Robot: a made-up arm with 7 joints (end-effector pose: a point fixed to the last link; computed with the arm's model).
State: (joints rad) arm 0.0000 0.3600 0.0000 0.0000 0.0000 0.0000 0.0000
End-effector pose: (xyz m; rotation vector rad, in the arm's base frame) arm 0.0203 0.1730 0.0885 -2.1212 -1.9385 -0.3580
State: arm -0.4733 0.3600 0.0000 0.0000 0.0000 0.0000 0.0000
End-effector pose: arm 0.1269 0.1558 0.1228 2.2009 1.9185 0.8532
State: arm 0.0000 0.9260 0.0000 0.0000 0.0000 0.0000 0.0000
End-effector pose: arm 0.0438 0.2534 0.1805 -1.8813 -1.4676 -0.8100
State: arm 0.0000 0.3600 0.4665 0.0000 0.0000 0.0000 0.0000
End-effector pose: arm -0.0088 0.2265 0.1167 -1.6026 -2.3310 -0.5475
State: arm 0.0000 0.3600 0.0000 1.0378 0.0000 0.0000 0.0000
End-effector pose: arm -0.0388 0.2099 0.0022 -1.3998 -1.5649 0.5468
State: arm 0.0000 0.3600 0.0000 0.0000 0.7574 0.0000 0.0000
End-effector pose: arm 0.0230 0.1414 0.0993 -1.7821 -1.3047 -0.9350
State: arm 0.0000 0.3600 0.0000 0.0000 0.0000 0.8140 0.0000
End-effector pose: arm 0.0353 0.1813 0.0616 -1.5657 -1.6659 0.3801
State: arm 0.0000 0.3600 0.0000 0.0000 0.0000 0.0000 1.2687
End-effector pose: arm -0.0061 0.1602 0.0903 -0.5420 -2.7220 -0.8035
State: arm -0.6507 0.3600 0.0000 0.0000 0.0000 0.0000 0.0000
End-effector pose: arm 0.1605 0.1465 0.1476 2.0832 1.7819 0.9838
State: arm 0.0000 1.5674 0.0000 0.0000 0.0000 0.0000 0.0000
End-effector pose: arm 0.0784 0.2674 0.3160 -1.5209 -0.9192 -1.1783
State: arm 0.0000 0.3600 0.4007 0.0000 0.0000 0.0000 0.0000
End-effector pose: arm -0.0031 0.2199 0.1127 -1.6810 -2.2825 -0.5223
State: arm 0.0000 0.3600 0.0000 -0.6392 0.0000 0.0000 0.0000
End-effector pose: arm 0.0013 0.1513 0.1526 2.1392 1.7384 0.9546
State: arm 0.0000 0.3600 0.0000 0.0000 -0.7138 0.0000 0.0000
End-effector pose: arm 0.0134 0.1880 0.0615 1.9434 2.1234 -0.3522
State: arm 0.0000 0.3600 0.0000 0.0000 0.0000 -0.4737 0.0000
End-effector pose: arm 0.0031 0.1716 0.0965 2.2379 1.8775 0.8371
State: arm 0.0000 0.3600 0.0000 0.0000 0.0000 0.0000 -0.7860
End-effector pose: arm 0.0351 0.1638 0.0811 -2.7550 -1.0537 0.0032
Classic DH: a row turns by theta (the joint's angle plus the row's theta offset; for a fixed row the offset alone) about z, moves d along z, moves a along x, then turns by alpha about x. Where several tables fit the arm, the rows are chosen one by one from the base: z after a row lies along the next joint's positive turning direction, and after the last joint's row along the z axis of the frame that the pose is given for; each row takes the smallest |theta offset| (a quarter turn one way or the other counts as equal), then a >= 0, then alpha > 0; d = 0 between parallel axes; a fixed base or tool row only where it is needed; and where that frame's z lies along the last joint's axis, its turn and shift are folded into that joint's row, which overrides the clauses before.
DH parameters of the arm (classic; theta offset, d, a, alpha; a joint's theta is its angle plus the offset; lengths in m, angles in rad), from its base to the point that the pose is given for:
base (fixed): -0.071 0.2902 -0.0121 -1.3004
joint 1: -1.3111 0.0467 -0.015 -1.5708
joint 2: 1.2915 -0.0567 -0.0044 1.5708
joint 3: 1.5708 -0.2384 0.0281 -1.5708
joint 4: 1.5708 0.0054 0.0004 1.5708
joint 5: 0 0.0928 0.0151 -1.5708
joint 6: -1.5708 0.0154 0.0133 1.5708
joint 7: 1.5708 0.0511 0.0245 2.8915
tool (fixed): -0.0002 0.015 0 0

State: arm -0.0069 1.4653 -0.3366 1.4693 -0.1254 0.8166 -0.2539
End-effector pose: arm -0.0269 0.4256 0.2871 0.2107 -1.1737 0.5580
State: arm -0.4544 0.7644 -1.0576 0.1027 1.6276 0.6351 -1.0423
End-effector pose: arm 0.0871 0.0936 0.0371 -0.9500 0.2000 -0.8300
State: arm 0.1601 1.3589 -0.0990 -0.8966 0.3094 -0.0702 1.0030
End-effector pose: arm -0.0195 0.2061 0.2852 1.6043 1.3290 1.9998
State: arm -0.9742 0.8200 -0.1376 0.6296 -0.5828 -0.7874 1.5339
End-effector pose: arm 0.1786 0.2339 0.1766 -0.1429 2.1524 0.5669
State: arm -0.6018 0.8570 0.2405 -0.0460 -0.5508 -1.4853 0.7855
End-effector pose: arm 0.0962 0.2722 0.1697 0.3639 0.8778 1.0267
